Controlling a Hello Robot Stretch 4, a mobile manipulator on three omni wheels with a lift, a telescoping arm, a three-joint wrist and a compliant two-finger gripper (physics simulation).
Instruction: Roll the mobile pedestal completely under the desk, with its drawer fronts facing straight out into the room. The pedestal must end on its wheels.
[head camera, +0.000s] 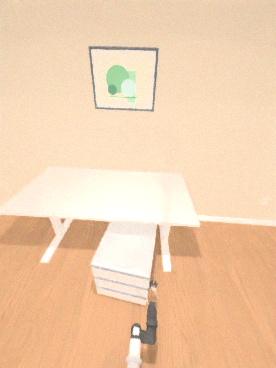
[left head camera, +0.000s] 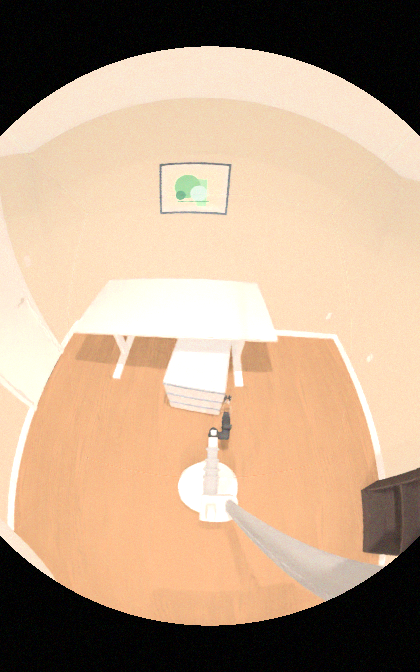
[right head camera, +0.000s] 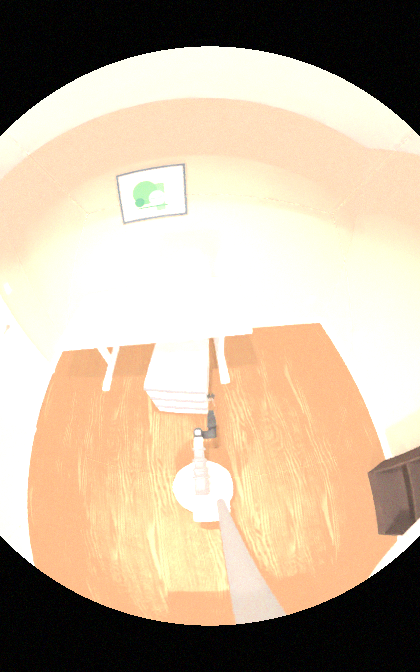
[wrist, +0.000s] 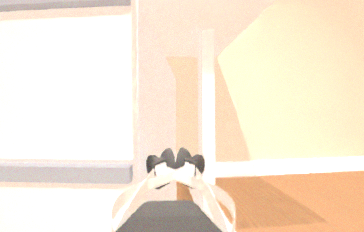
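Observation:
The white pedestal (head camera: 127, 250) (left head camera: 197, 362) (right head camera: 180, 367) (wrist: 65, 90) stands upright, its rear part under the white desk (head camera: 110, 195) (left head camera: 175, 307) and its front part sticking out into the room. Its drawer fronts face my side, slightly askew to the desk edge. Its wheels are hidden. It is left of the desk's right leg (head camera: 165, 247) (left head camera: 237, 365) (right head camera: 222, 367) (wrist: 207, 100). My gripper (head camera: 154, 283) (left head camera: 228, 398) (right head camera: 211, 396) (wrist: 175, 160) is shut with nothing between the fingertips, low beside the pedestal's right front edge. I cannot tell whether it touches the side.
The desk's left leg (head camera: 56, 240) (left head camera: 123, 355) (right head camera: 111, 369) stands well left of the pedestal. A wall with a framed picture (head camera: 117, 77) is behind the desk. A dark brown open shelf unit (left head camera: 381, 521) (right head camera: 389, 502) stands at the right, beyond my base (left head camera: 187, 487) (right head camera: 182, 485).

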